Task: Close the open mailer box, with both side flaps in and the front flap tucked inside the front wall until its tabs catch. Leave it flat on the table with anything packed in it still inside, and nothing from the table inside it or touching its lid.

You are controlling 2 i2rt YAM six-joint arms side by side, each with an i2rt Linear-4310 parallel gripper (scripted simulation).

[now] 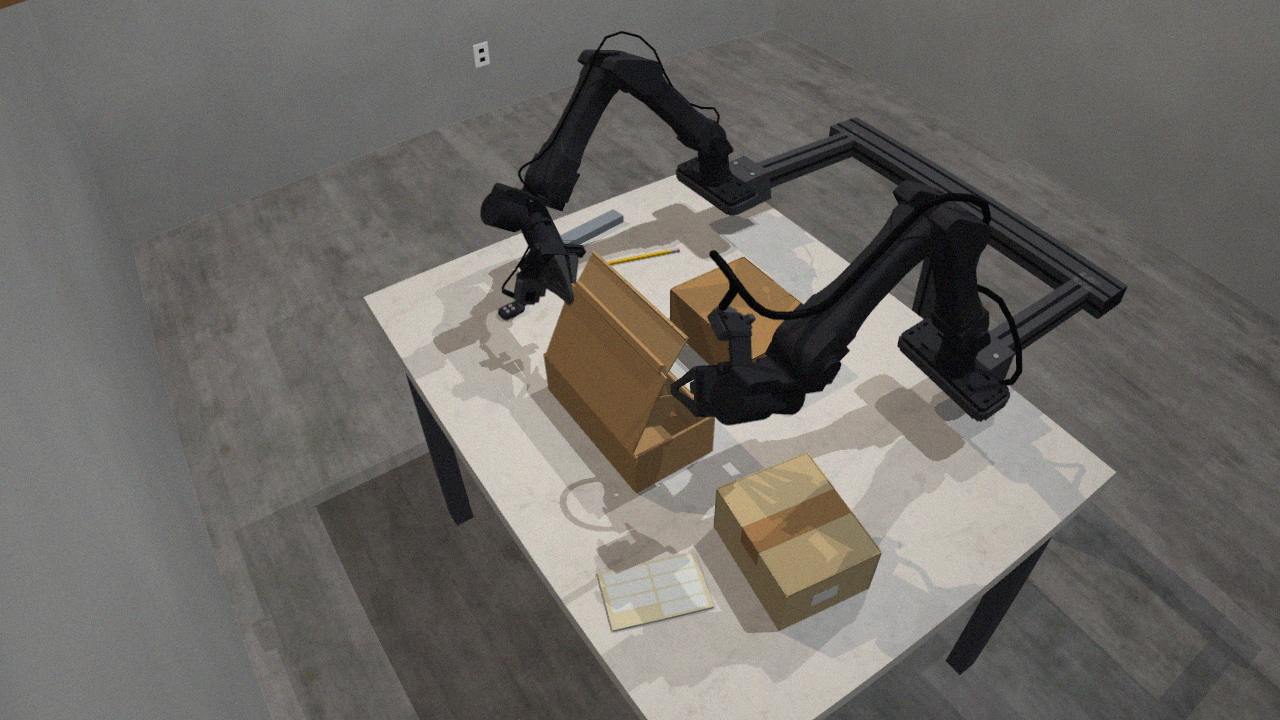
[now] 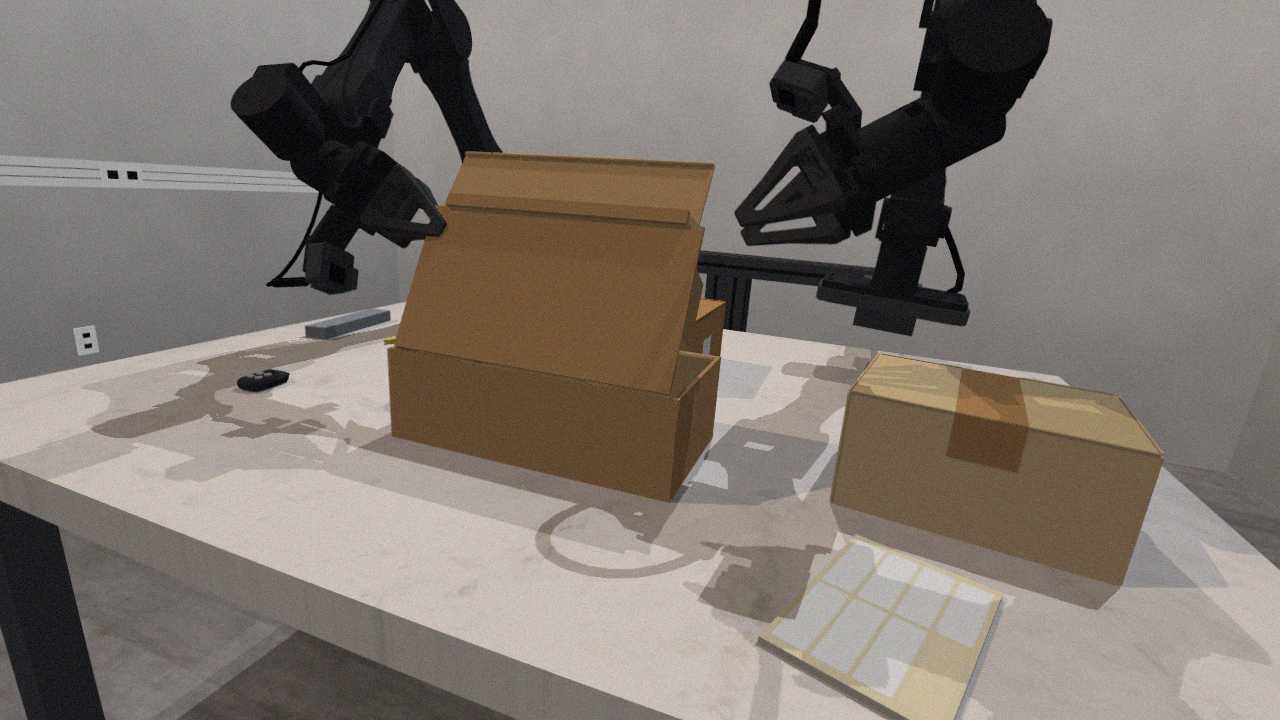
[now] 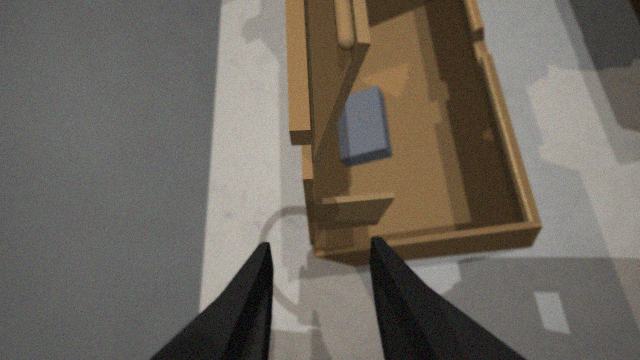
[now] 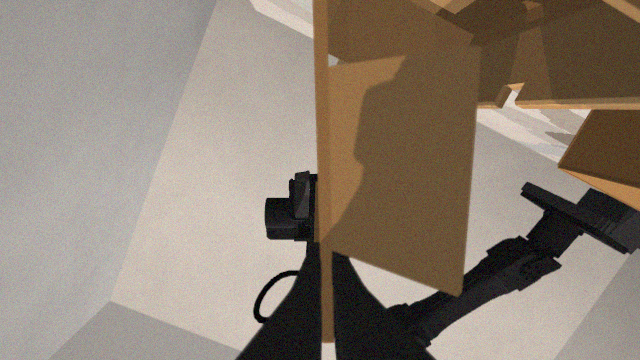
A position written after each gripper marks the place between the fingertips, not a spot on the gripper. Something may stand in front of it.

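Observation:
The left gripper (image 2: 740, 229) (image 1: 681, 388) (image 3: 321, 252) (image 4: 323, 175) is part of the scene, and so is the right gripper (image 2: 444, 231) (image 1: 573, 302) (image 4: 325, 253). A label sheet (image 2: 886, 628) (image 1: 636, 595) is there as well, though in image 3 the sheet is out of frame. The scene also has a key fob (image 2: 263, 380); in image 3 the fob is out of frame.

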